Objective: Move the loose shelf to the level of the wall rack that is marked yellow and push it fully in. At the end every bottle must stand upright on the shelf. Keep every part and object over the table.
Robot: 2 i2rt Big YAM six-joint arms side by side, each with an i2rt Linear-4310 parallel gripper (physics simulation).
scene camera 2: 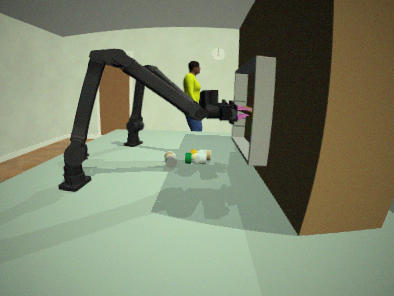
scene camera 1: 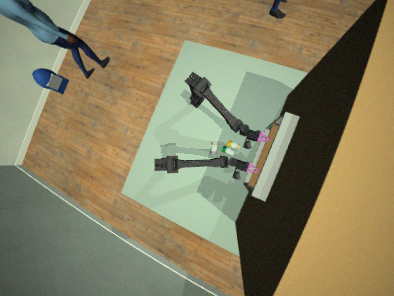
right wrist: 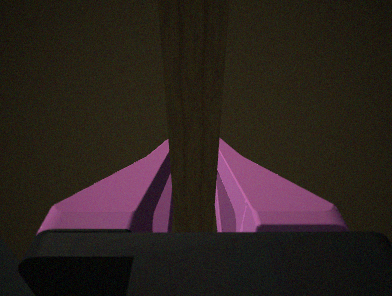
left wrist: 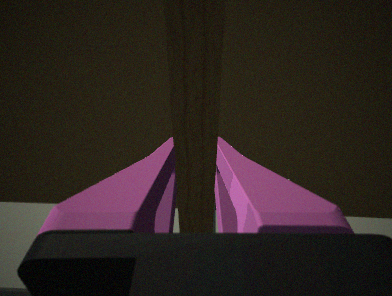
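The loose wooden shelf (scene camera 1: 264, 156) (left wrist: 196, 75) (right wrist: 194, 75) is at the open front of the white wall rack (scene camera 1: 282, 155) (scene camera 2: 265, 112), above the table; its depth inside is hidden. My left gripper (scene camera 1: 263, 137) (left wrist: 195, 147) is shut on the shelf's front edge, near its upper end in scene camera 1. My right gripper (scene camera 1: 252, 168) (scene camera 2: 248, 112) (right wrist: 194, 148) is shut on the same edge near the lower end. A yellow-capped bottle (scene camera 1: 233, 144), a green-capped bottle (scene camera 1: 228, 150) (scene camera 2: 200, 157) and a tan-capped bottle (scene camera 1: 214, 147) (scene camera 2: 170, 158) lie on the table. The yellow mark cannot be made out.
The rack is fixed to a dark wall (scene camera 1: 325, 130) (scene camera 2: 295, 110) at the edge of the pale green table (scene camera 1: 175, 75) (scene camera 2: 125, 240). The bottles lie between the arms and the rack, lower than the grippers. A person in yellow (scene camera 2: 191, 85) stands beyond the table.
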